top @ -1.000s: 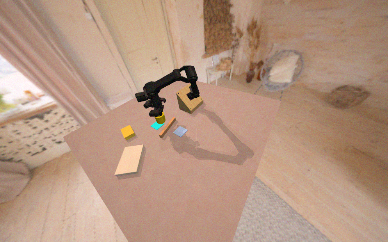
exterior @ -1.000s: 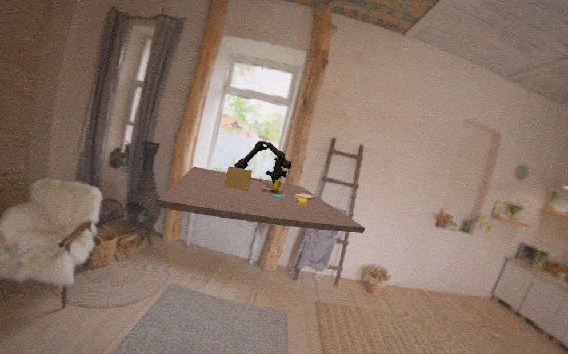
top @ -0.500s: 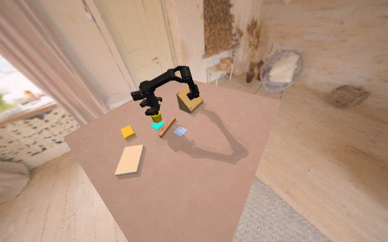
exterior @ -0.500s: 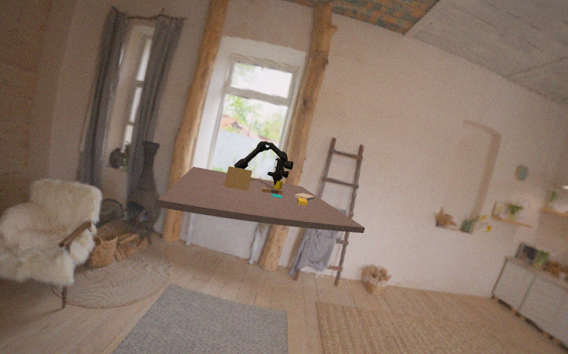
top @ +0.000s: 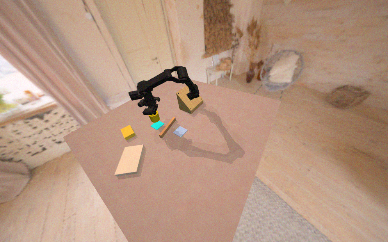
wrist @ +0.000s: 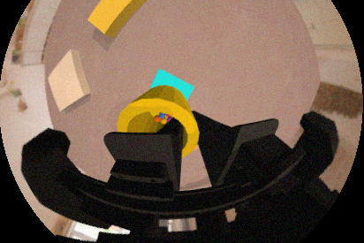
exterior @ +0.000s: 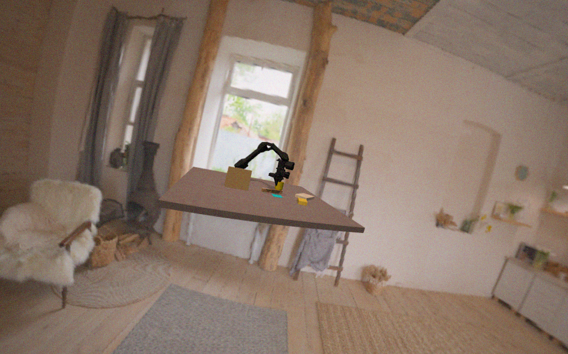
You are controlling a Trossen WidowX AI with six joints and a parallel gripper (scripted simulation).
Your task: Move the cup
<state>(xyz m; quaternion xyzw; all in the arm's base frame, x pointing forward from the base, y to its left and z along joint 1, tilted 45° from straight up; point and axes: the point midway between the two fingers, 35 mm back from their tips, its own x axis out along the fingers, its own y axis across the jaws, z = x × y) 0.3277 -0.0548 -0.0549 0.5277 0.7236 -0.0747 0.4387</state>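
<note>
My gripper tip is now 110 mm to the right of the thin wooden bar and 80 mm above it. From my gripper tip the other things lie so: grey-blue pad: 210 mm to the left, 100 mm below, 30 mm behind; then yellow cup: 20 mm to the left, 20 mm ahead.
</note>
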